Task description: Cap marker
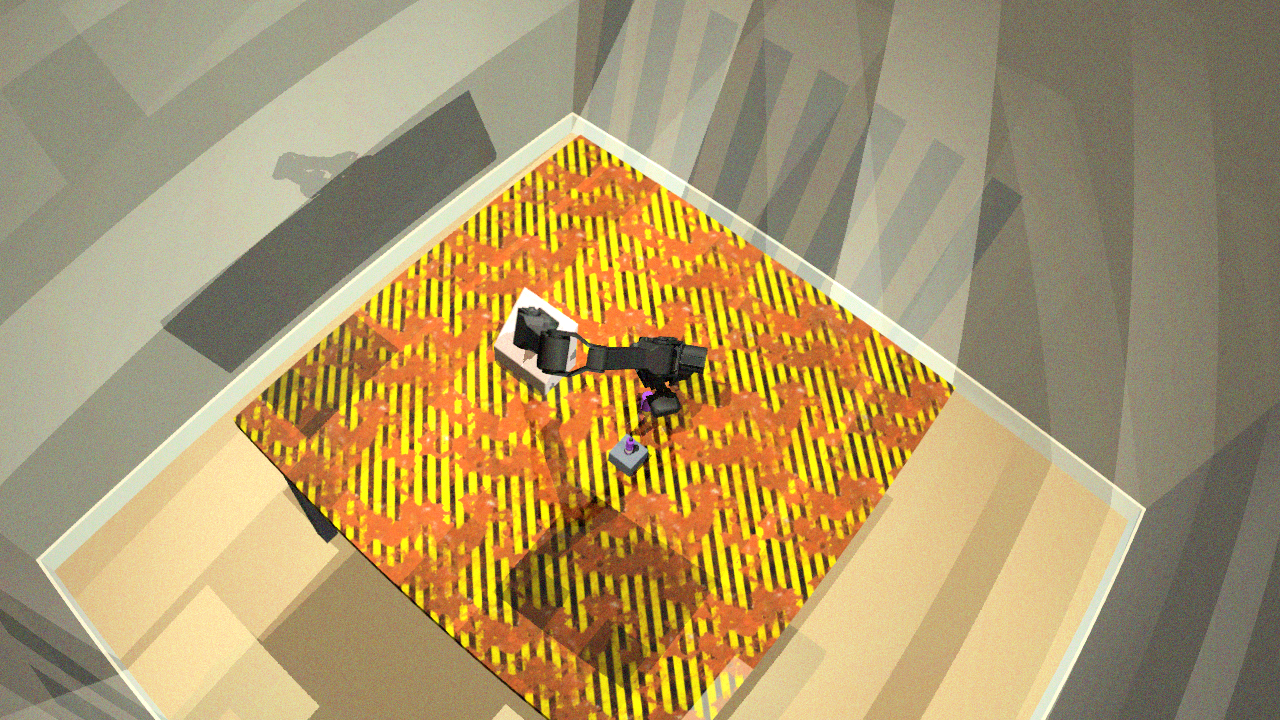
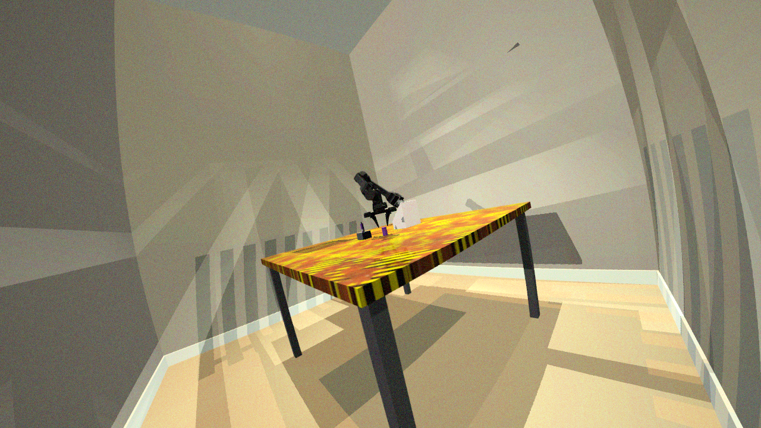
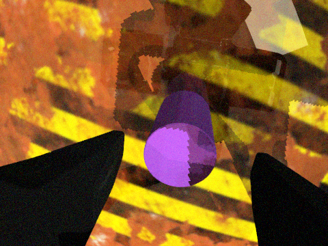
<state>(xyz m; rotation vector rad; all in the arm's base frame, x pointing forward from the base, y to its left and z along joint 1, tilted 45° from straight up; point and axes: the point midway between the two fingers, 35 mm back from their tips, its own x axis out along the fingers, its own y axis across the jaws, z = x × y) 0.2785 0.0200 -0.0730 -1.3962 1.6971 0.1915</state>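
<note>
Now: gripper tip 30 mm above the purple cap. The rest, counted from my gripper tip: holder block (140 mm to the right, 50 mm ahead, 30 mm below).
</note>
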